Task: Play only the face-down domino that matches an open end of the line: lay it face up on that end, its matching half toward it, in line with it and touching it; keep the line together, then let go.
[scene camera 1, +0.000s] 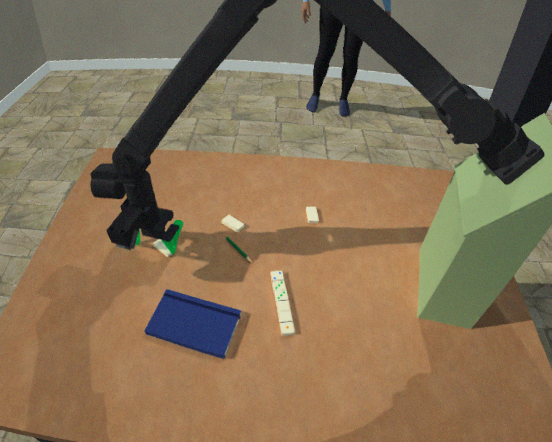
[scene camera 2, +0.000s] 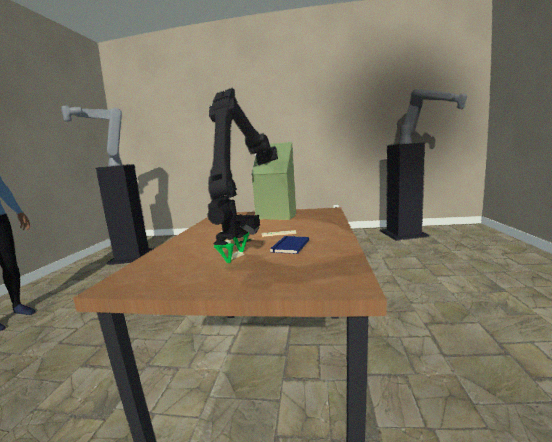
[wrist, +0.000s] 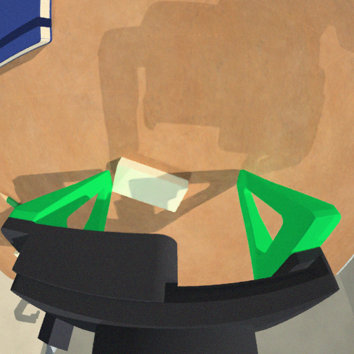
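Pixels of known places: gripper, fingertip midpoint: (scene camera 1: 155,247) (scene camera 2: 235,257); arm's base at its link origin: (scene camera 1: 511,157) (scene camera 2: 267,156).
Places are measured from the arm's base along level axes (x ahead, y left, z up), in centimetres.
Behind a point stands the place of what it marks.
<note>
The line of three face-up dominoes (scene camera 1: 282,302) {y 0.8, x 40.1, z -34.2 cm} (scene camera 2: 279,233) {y 0.5, x 41.2, z -34.4 cm} stands together near the table's middle. Its far end half shows two blue pips, its near end half one orange pip; inside are green three-pip halves and blank halves. A face-down domino (scene camera 1: 162,247) {y -17.5, x 64.8, z -34.1 cm} (scene camera 2: 239,254) {y -16.6, x 64.7, z -34.5 cm} (wrist: 150,184) lies flat at the left. My gripper (scene camera 1: 156,247) {y -18.1, x 66.5, z -34.7 cm} (scene camera 2: 236,256) {y -18.1, x 66.5, z -34.7 cm} (wrist: 174,177) is open, low over it; in the wrist view the domino lies between the fingertips, nearer the left one. Two more face-down dominoes, one whitish (scene camera 1: 233,223) {y -23.2, x 47.6, z -34.1 cm} and one farther right (scene camera 1: 312,214) {y -23.9, x 27.5, z -34.1 cm}, lie behind the line. Their pips are hidden.
A green pencil (scene camera 1: 238,249) {y -15.0, x 47.3, z -34.5 cm} (wrist: 12,201) lies between the gripper and the line. A blue book (scene camera 1: 192,324) {y 4.0, x 58.7, z -33.7 cm} (scene camera 2: 291,244) {y 3.1, x 61.1, z -33.7 cm} (wrist: 22,25) lies left of the line. A tall light-green box (scene camera 1: 465,250) {y 9.6, x 10.7, z -12.6 cm} (scene camera 2: 274,195) {y 1.9, x 8.4, z -21.4 cm} stands at the right.
</note>
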